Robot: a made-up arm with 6 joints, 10 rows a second.
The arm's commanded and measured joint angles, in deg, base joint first. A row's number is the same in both.
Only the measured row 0 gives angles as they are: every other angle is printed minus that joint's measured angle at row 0.
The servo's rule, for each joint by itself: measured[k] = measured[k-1] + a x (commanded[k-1-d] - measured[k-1]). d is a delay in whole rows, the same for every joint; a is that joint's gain. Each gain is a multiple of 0.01, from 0.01 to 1. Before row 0 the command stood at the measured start. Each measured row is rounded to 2 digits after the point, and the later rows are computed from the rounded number. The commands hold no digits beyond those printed.
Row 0, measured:
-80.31, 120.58, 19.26, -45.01, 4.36, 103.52
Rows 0 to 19, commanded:
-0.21, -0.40, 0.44, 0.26, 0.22, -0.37
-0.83, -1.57, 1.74, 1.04, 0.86, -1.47
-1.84, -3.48, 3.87, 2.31, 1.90, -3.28
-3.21, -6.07, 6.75, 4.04, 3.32, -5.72
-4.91, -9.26, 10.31, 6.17, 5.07, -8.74
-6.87, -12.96, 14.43, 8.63, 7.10, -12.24
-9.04, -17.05, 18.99, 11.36, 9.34, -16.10
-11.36, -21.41, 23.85, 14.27, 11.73, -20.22
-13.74, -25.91, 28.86, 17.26, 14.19, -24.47
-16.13, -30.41, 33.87, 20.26, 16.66, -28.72
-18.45, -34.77, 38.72, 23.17, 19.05, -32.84
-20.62, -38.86, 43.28, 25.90, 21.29, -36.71
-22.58, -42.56, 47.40, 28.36, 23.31, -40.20
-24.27, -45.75, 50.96, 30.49, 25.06, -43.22
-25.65, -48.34, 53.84, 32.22, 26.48, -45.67
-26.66, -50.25, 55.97, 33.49, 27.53, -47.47
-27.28, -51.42, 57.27, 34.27, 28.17, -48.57
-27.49, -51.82, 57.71, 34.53, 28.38, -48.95
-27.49, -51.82, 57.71, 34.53, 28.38, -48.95
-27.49, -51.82, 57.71, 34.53, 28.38, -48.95
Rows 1 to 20, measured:
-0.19, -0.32, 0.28, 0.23, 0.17, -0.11
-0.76, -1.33, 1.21, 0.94, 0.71, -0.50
-1.72, -3.07, 2.91, 2.15, 1.64, -1.31
-3.05, -5.50, 5.37, 3.81, 2.95, -2.59
-4.71, -8.55, 8.53, 5.89, 4.60, -4.37
-6.63, -12.12, 12.31, 8.30, 6.55, -6.65
-8.77, -16.11, 16.59, 10.99, 8.73, -9.39
-11.08, -20.40, 21.24, 13.88, 11.07, -12.53
-13.45, -24.86, 26.12, 16.85, 13.50, -15.99
-15.84, -29.36, 31.08, 19.85, 15.96, -19.68
-18.16, -33.74, 35.97, 22.77, 18.37, -23.50
-20.35, -37.89, 40.65, 25.52, 20.65, -27.33
-22.33, -41.67, 44.97, 28.02, 22.72, -31.06
-24.06, -44.97, 48.80, 30.19, 24.55, -34.59
-25.48, -47.70, 52.03, 31.98, 26.06, -37.80
-26.53, -49.77, 54.55, 33.31, 27.21, -40.60
-27.20, -51.11, 56.29, 34.15, 27.96, -42.91
-27.46, -51.69, 57.20, 34.48, 28.29, -44.66
-27.49, -51.80, 57.53, 34.52, 28.36, -45.90
-27.49, -51.82, 57.65, 34.53, 28.38, -46.78
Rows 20 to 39, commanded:
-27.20, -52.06, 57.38, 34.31, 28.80, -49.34
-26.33, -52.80, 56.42, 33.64, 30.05, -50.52
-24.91, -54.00, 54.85, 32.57, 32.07, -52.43
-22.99, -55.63, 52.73, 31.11, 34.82, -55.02
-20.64, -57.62, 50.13, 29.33, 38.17, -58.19
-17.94, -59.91, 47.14, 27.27, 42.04, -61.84
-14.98, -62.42, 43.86, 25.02, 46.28, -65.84
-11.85, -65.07, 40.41, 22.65, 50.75, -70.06
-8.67, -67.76, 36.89, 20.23, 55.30, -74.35
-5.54, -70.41, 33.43, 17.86, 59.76, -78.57
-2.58, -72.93, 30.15, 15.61, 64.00, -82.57
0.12, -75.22, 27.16, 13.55, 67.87, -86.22
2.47, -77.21, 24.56, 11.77, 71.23, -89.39
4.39, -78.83, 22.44, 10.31, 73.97, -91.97
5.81, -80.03, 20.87, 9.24, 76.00, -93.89
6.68, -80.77, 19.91, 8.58, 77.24, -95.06
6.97, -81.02, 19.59, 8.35, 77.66, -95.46
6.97, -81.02, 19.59, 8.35, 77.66, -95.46
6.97, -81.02, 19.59, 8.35, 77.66, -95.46
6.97, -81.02, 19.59, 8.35, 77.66, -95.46
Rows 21 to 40, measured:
-27.23, -52.01, 57.48, 34.34, 28.71, -47.52
-26.43, -52.65, 56.80, 33.72, 29.76, -48.39
-25.08, -53.74, 55.55, 32.71, 31.56, -49.56
-23.22, -55.27, 53.75, 31.30, 34.10, -51.14
-20.92, -57.17, 51.43, 29.57, 37.27, -53.18
-18.27, -59.39, 48.68, 27.55, 40.99, -55.69
-15.34, -61.84, 45.60, 25.32, 45.12, -58.63
-12.23, -64.46, 42.28, 22.97, 49.51, -61.94
-9.06, -67.13, 38.83, 20.56, 54.03, -65.54
-5.93, -69.79, 35.37, 18.18, 58.50, -69.32
-2.95, -72.33, 32.03, 15.92, 62.79, -73.16
-0.22, -74.67, 28.91, 13.83, 66.75, -76.95
2.17, -76.73, 26.13, 12.02, 70.24, -80.56
4.15, -78.43, 23.77, 10.52, 73.15, -83.87
5.63, -79.73, 21.91, 9.39, 75.37, -86.78
6.56, -80.57, 20.63, 8.68, 76.83, -89.18
6.92, -80.93, 19.96, 8.39, 77.48, -91.00
6.96, -81.00, 19.72, 8.35, 77.62, -92.29
6.97, -81.02, 19.64, 8.35, 77.65, -93.21
6.97, -81.02, 19.61, 8.35, 77.66, -93.86

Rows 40 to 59, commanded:
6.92, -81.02, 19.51, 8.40, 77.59, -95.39
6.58, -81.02, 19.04, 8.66, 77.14, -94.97
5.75, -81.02, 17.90, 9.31, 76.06, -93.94
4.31, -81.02, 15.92, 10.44, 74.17, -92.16
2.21, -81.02, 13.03, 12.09, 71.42, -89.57
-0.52, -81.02, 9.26, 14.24, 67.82, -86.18
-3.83, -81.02, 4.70, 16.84, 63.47, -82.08
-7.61, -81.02, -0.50, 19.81, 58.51, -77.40
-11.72, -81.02, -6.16, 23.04, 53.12, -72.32
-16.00, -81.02, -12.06, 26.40, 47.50, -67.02
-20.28, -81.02, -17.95, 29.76, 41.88, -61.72
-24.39, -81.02, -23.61, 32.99, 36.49, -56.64
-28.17, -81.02, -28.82, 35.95, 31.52, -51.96
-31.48, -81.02, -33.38, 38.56, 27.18, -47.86
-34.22, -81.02, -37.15, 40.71, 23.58, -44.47
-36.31, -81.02, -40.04, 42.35, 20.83, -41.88
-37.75, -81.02, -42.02, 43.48, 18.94, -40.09
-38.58, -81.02, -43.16, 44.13, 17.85, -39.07
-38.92, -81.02, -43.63, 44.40, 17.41, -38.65
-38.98, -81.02, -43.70, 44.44, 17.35, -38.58
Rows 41 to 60, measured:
6.93, -81.02, 19.55, 8.39, 77.61, -94.30
6.62, -81.02, 19.22, 8.63, 77.24, -94.49
5.85, -81.02, 18.38, 9.23, 76.32, -94.33
4.48, -81.02, 16.81, 10.29, 74.64, -93.70
2.46, -81.02, 14.39, 11.87, 72.13, -92.50
-0.19, -81.02, 11.11, 13.96, 68.77, -90.67
-3.43, -81.02, 7.01, 16.49, 64.64, -88.18
-7.15, -81.02, 2.20, 19.41, 59.86, -85.05
-11.22, -81.02, -3.15, 22.60, 54.60, -81.36
-15.47, -81.02, -8.85, 25.94, 49.06, -77.20
-19.75, -81.02, -14.67, 29.30, 43.46, -72.71
-23.88, -81.02, -20.39, 32.55, 38.02, -68.05
-27.70, -81.02, -25.79, 35.54, 32.95, -63.38
-31.06, -81.02, -30.65, 38.20, 28.45, -58.88
-33.87, -81.02, -34.81, 40.41, 24.65, -54.70
-36.04, -81.02, -38.16, 42.12, 21.67, -50.98
-37.56, -81.02, -40.63, 43.32, 19.54, -47.82
-38.47, -81.02, -42.25, 44.03, 18.22, -45.28
-38.87, -81.02, -43.13, 44.36, 17.59, -43.36
-38.97, -81.02, -43.49, 44.43, 17.40, -41.97

